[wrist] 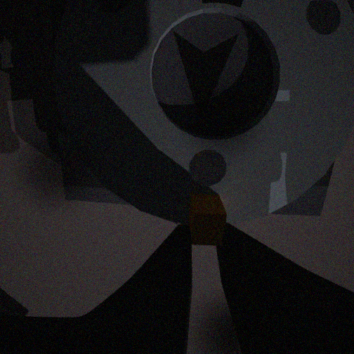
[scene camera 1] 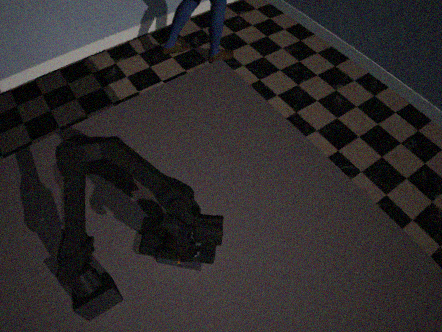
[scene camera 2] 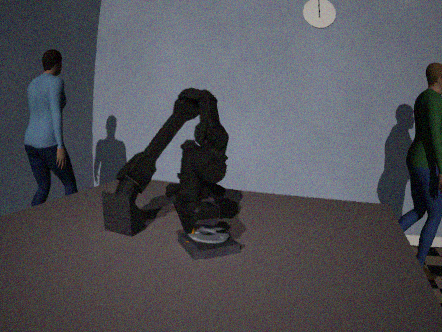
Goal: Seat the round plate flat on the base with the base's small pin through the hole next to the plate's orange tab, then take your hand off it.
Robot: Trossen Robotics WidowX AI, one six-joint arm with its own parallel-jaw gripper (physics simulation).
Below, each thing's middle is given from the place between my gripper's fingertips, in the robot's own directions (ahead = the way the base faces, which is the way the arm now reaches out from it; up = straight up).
My hand is 40 mm to the right of the round grey plate (wrist: 102, 64) and 40 mm short of it. The rest, counted from my hand: round boss (wrist: 206, 69) (50 mm to the left, 30 mm ahead, 20 mm below).
